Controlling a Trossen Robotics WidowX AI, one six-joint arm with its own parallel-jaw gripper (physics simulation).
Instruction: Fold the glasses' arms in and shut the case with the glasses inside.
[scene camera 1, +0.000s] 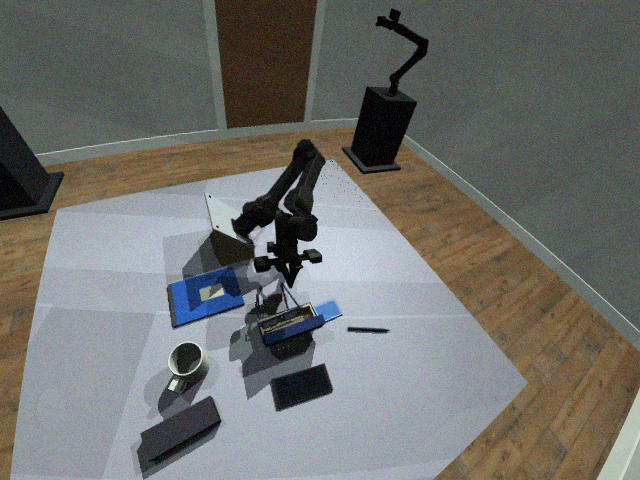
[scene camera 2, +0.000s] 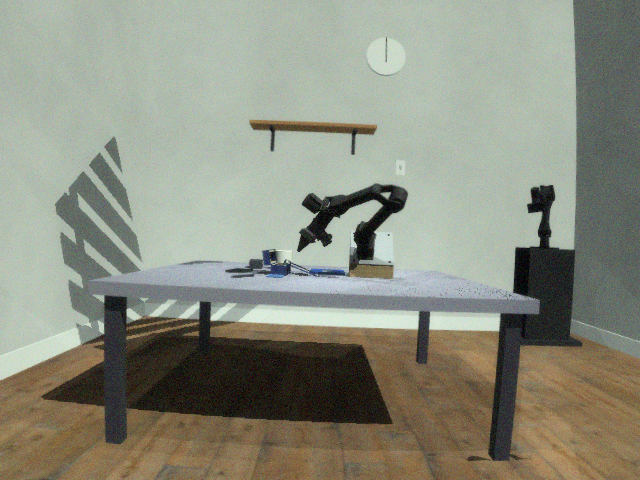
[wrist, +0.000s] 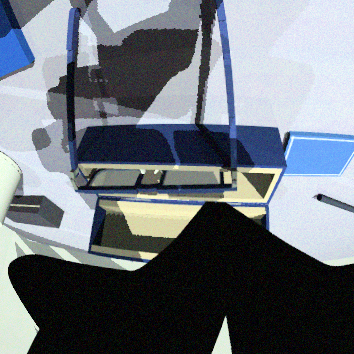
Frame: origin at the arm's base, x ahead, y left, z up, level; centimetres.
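Where they show: gripper, fingertip midpoint: (scene camera 1: 290, 287) (scene camera 2: 298, 251) (wrist: 213, 211); arm's base at its link origin: (scene camera 1: 239, 229) (scene camera 2: 365, 253).
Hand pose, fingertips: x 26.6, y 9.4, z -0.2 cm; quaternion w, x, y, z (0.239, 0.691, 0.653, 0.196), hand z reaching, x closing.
Note:
Things, the pixels of their centre, and the offset from my fingertips. "spot": a spot on its surface instead. Level surfaces: height alone.
- table at its surface level: dz -9.4 cm
- glasses at a spot on its surface: (wrist: 189, 178) spot: dx +5.5, dy -1.5, dz -5.1 cm
- blue card at the middle of its body: (wrist: 319, 156) (scene camera 1: 327, 310) dx +6.8, dy +10.9, dz -9.2 cm
- black pen at the middle of its body: (wrist: 345, 206) (scene camera 1: 369, 329) dx +17.0, dy +20.9, dz -9.0 cm
- blue book at the middle of its body: (scene camera 1: 205, 294) (scene camera 2: 327, 271) dx -10.3, dy -24.2, dz -9.0 cm
- mug at the middle of its body: (scene camera 1: 186, 367) (scene camera 2: 281, 258) dx +11.5, dy -30.7, dz -4.7 cm
- black tablet at the middle of its body: (scene camera 1: 302, 385) (scene camera 2: 239, 270) dx +24.3, dy -4.4, dz -9.0 cm
- black box at the middle of its body: (wrist: 26, 210) (scene camera 1: 182, 427) (scene camera 2: 256, 263) dx +23.8, dy -33.9, dz -7.7 cm
The glasses case (scene camera 1: 294, 330) (scene camera 2: 280, 270) (wrist: 260, 147) is blue outside and cream inside, and stands open on the table (scene camera 1: 413, 381) (scene camera 2: 366, 290). Its lid (wrist: 140, 219) lies flat on the side away from the arm's base. The glasses (wrist: 189, 178) sit in the case's base with their front upright. Both arms are unfolded and stick out over the table: the left arm (wrist: 71, 116) and the right arm (wrist: 228, 88) (scene camera 1: 288, 294). My gripper (scene camera 1: 291, 280) (scene camera 2: 302, 247) (wrist: 213, 211) is shut and empty. It hangs above the case, near the right arm's hinge.
A blue card (scene camera 1: 329, 310) (wrist: 316, 154) and a black pen (scene camera 1: 368, 330) (wrist: 333, 202) lie right of the case. A blue book (scene camera 1: 187, 305), a mug (scene camera 1: 189, 362) (wrist: 7, 186), a black tablet (scene camera 1: 301, 386) and a black box (scene camera 1: 177, 433) lie around it.

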